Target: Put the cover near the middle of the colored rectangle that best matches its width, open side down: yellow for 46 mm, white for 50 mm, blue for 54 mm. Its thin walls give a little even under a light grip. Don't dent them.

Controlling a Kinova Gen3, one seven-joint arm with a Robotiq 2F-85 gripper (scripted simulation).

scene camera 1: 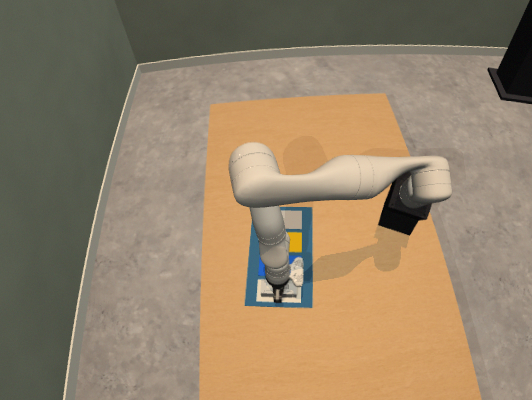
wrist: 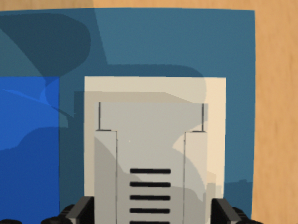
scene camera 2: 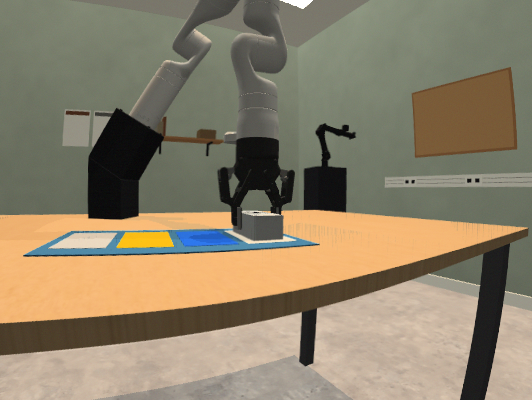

Labels:
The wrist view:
cover: 148,154
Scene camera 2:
my gripper: 256,228
cover: 256,225

